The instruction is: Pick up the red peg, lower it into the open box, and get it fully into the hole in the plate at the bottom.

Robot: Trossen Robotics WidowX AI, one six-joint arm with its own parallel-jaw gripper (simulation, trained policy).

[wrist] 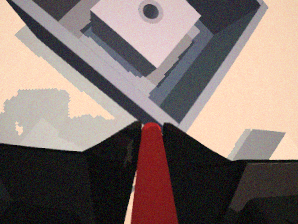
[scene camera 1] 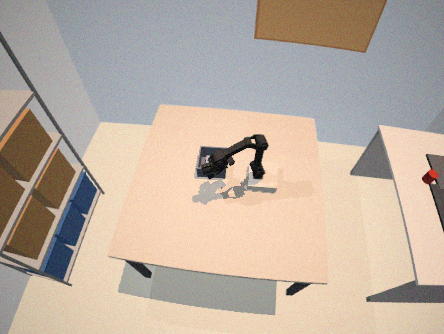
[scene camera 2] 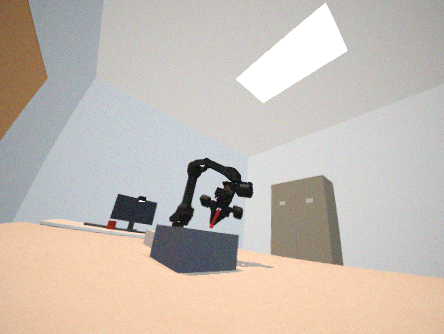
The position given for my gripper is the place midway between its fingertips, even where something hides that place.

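My own gripper [scene camera 2: 211,224] is visible to me, and when I look through the wrist view, there is my gripper [wrist: 152,128] again.
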